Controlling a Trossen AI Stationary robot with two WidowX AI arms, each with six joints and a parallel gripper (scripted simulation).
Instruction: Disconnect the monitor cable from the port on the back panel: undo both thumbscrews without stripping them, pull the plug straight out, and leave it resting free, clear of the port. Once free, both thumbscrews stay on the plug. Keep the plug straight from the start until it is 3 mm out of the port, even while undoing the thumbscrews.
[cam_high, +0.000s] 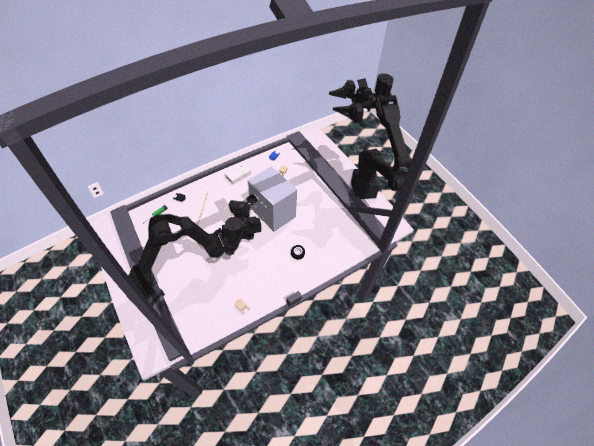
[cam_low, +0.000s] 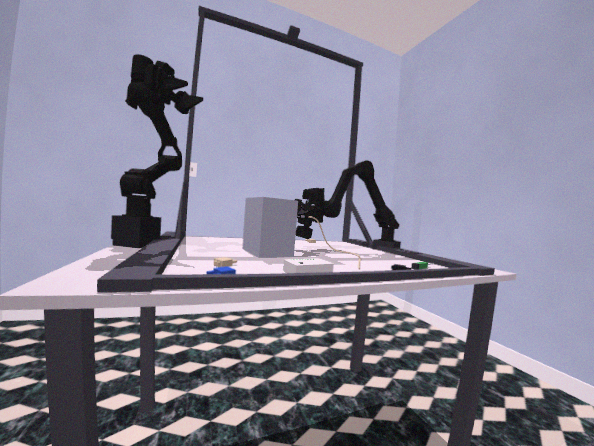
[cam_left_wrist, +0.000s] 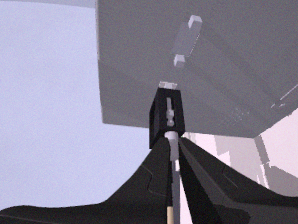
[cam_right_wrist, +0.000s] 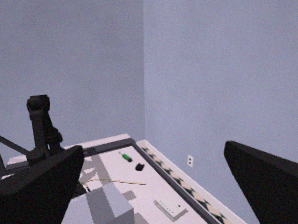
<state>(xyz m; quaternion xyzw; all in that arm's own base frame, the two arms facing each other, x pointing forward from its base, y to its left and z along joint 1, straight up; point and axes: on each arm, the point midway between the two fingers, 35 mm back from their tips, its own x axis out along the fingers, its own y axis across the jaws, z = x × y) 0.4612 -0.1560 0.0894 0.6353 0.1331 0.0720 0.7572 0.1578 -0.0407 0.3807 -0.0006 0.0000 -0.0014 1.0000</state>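
My left hand is 30 mm short of the grey box, 130 mm to the left of it and 40 mm above it.
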